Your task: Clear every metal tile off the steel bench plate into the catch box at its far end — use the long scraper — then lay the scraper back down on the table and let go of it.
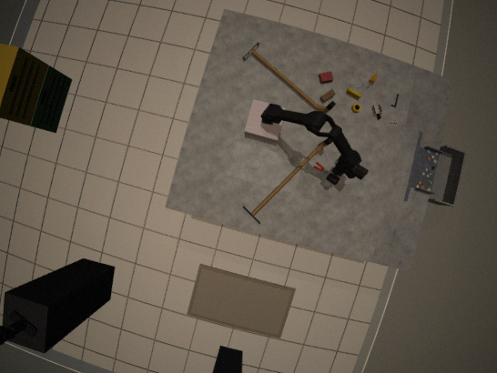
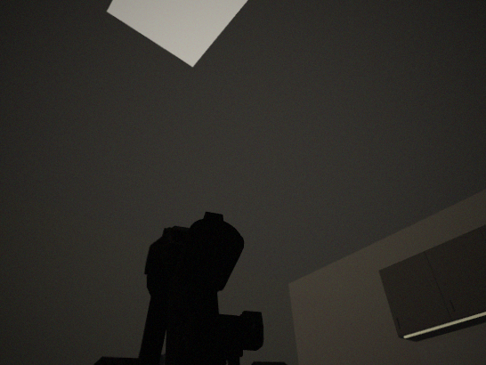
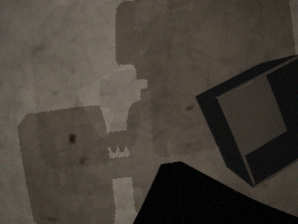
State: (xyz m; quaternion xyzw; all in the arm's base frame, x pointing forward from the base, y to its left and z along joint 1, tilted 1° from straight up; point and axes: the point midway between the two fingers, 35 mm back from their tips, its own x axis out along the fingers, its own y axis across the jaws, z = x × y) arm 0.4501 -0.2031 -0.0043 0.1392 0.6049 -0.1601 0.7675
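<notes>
Now: gripper tip 5 cm to the left of the small box and 1 cm above it. From my gripper tip the other things lie so: yellow ring 6 cm ahead, 41 cm to the left, 1 cm below; then brown block 13 cm behind, 44 cm to the left, 1 cm below; then long scraper 27 cm behind, 10 cm to the right, 4 cm above.
</notes>
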